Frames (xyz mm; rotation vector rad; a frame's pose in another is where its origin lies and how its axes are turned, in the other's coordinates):
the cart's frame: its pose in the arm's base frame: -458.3 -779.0 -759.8 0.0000 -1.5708 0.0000
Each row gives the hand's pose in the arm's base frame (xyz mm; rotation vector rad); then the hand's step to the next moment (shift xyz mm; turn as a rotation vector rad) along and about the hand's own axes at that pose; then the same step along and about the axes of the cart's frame.
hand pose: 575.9 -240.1 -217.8 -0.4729 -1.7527 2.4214
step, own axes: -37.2 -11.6 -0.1 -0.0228 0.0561 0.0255
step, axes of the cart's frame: 17.7 -6.3 -34.1 -0.0415 -0.0475 -0.0184
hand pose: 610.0 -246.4 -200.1 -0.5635 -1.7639 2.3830
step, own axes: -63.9 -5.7 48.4 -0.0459 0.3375 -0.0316
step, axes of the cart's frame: 31.6 -61.7 -40.6 -0.3158 -0.0913 -0.0944
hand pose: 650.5 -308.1 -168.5 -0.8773 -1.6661 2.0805
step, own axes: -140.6 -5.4 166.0 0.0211 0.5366 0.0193
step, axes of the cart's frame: 61.7 -208.7 1.9 -0.5175 -0.1406 -0.0343
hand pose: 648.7 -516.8 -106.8 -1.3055 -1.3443 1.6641
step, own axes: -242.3 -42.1 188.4 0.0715 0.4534 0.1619
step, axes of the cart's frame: 112.5 -268.5 105.9 -0.4550 -0.1192 0.1252
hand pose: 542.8 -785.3 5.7 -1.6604 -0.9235 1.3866
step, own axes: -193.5 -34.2 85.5 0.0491 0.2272 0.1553
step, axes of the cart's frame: 104.4 -148.2 114.4 -0.2420 -0.0400 0.1341
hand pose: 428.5 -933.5 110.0 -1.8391 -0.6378 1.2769
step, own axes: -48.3 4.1 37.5 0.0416 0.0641 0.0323
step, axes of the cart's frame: 15.6 -27.2 52.7 -0.0810 0.0062 0.0170
